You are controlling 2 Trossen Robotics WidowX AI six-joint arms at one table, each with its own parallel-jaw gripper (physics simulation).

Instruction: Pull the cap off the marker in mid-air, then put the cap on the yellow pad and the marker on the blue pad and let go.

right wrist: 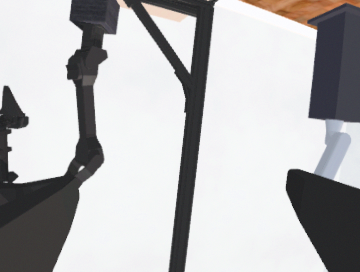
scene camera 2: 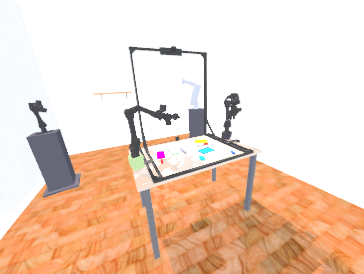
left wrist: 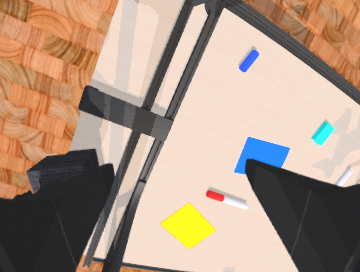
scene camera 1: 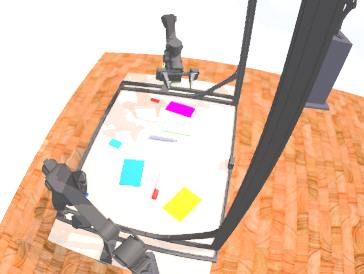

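Where they show: left gripper, between the fingertips: (scene camera 2: 232, 120) (left wrist: 180, 167); right gripper, between the fingertips: (right wrist: 183, 183) (scene camera 1: 179, 89); left arm's base, origin of its link: (right wrist: 93, 28) (scene camera 2: 226, 131) (scene camera 1: 142, 264); right arm's base, origin of its link: (scene camera 2: 135, 155) (scene camera 1: 169, 68).
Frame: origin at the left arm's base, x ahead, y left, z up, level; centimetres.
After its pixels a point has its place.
The marker lies on the table with its red cap (scene camera 1: 155, 194) {z -7.0, x 32.8, y -12.0 cm} (left wrist: 215, 195) {z -7.1, x 33.3, y -11.3 cm} on one end of its white barrel (scene camera 1: 158, 180) {z -7.0, x 39.7, y -14.9 cm} (left wrist: 235, 201) {z -7.3, x 39.5, y -14.6 cm}. It lies between the blue pad (scene camera 1: 132, 172) {z -8.7, x 47.7, y -3.6 cm} (scene camera 2: 206, 150) {z -8.7, x 48.2, y -2.8 cm} (left wrist: 265, 152) {z -8.7, x 48.5, y -1.1 cm} and the yellow pad (scene camera 1: 182, 204) {z -8.7, x 25.8, y -22.5 cm} (scene camera 2: 201, 141) {z -8.7, x 27.0, y -21.4 cm} (left wrist: 188, 226) {z -8.7, x 25.9, y -22.1 cm}. Both pads are bare where they show. My left gripper (left wrist: 180, 167) {z 19.8, x 19.9, y 12.9 cm} is open and empty, high above the table; one finger covers a corner of the blue pad in the left wrist view. My right gripper (scene camera 1: 179, 82) {z 26.1, x 60.5, y -30.5 cm} (right wrist: 183, 183) {z 26.1, x 60.5, y -30.5 cm} is open and empty, raised at the far end of the table, away from the marker.
A blue stick (left wrist: 249, 61) {z -6.7, x 40.5, y 22.3 cm} and a cyan block (scene camera 1: 115, 143) {z -7.3, x 66.2, y 2.7 cm} (left wrist: 323, 133) {z -7.3, x 66.2, y 3.2 cm} lie on the table. A magenta pad (scene camera 1: 180, 109) {z -8.0, x 81.5, y -36.3 cm} (scene camera 2: 160, 155) {z -8.0, x 84.2, y -34.7 cm}, a small red piece (scene camera 1: 155, 100) {z -7.0, x 91.7, y -23.8 cm} and a grey-blue pen (scene camera 1: 163, 138) {z -7.1, x 62.9, y -22.5 cm} lie farther off. A dark frame (scene camera 1: 100, 127) {z -7.7, x 80.2, y 10.6 cm} edges the work area, with a tall post (scene camera 1: 280, 115) {z 71.7, x 1.3, y -29.3 cm}.
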